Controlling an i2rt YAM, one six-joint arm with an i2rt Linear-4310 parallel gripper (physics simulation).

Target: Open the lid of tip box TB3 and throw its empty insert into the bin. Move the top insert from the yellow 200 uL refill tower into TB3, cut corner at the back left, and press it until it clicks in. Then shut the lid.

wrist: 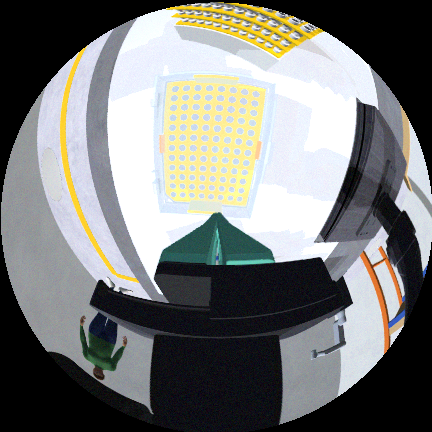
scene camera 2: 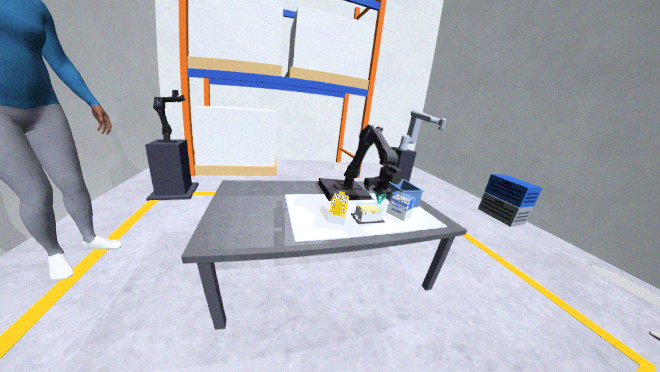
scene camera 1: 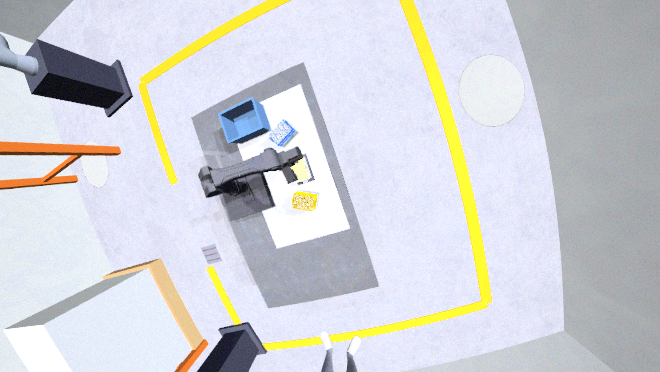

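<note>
Tip box TB3 (scene camera 1: 301, 171) (scene camera 2: 369, 215) (wrist: 212, 145) stands on the white mat. A yellow perforated insert shows through its pale clear lid, which looks shut. The insert's cut corner is at the lower left in the wrist view. The yellow refill tower (scene camera 1: 305, 201) (scene camera 2: 339, 205) (wrist: 260, 29) stands beside the box, at the top of the wrist view. The blue bin (scene camera 1: 248, 135) (scene camera 2: 414, 196) is beyond the blue tip tower. My gripper (scene camera 2: 381, 198) (wrist: 216, 218) is shut with its teal fingertips together and empty, near the box's edge with the lower tab. Whether the tips touch it is unclear.
A blue tip tower (scene camera 1: 283, 133) (scene camera 2: 401, 205) stands between TB3 and the bin. The white mat (scene camera 1: 327, 217) (scene camera 2: 310, 230) lies on the dark table (scene camera 1: 320, 275) (scene camera 2: 240, 230). The arm's base (scene camera 1: 250, 200) (scene camera 2: 330, 187) is on the table behind the mat. A person (scene camera 2: 30, 125) stands at the left in scene camera 2.
</note>
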